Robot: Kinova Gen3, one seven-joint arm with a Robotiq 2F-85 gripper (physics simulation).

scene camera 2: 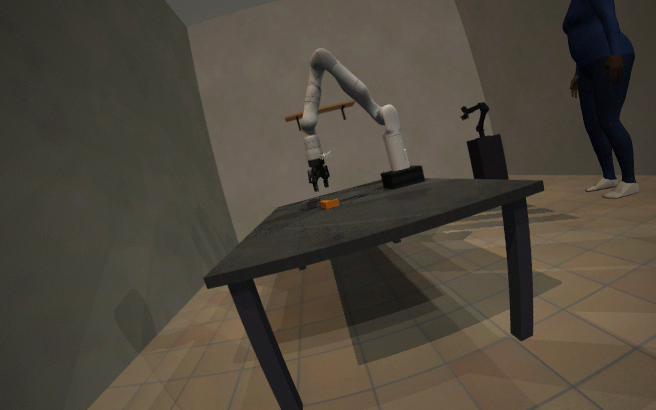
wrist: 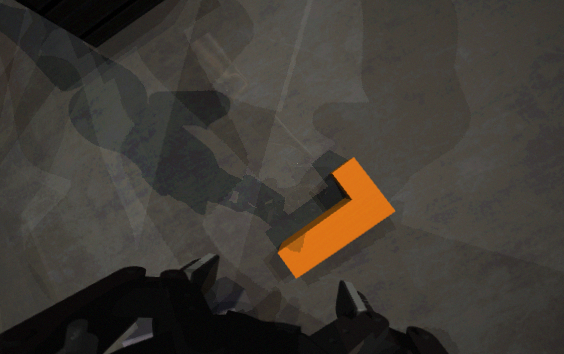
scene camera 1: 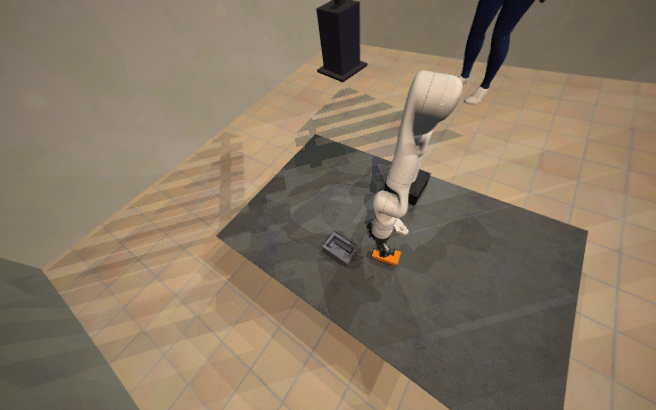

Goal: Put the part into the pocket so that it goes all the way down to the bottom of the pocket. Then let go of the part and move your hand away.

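Observation:
The part, an orange L-shaped block, lies flat on the table. The grey block with the L-shaped pocket stands beside it, a short gap away, and the pocket holds no part. In the wrist view the grey block is mostly hidden behind the gripper. My gripper is open and empty, pointing down above the table. In the second scene view it hangs above the orange part with a clear gap. In the wrist view the part lies ahead and to the right of the fingertips' middle.
The dark table bears the arm's black base. A black pedestal and a person in blue stand on the floor beyond the table. A wooden shelf hangs on the wall.

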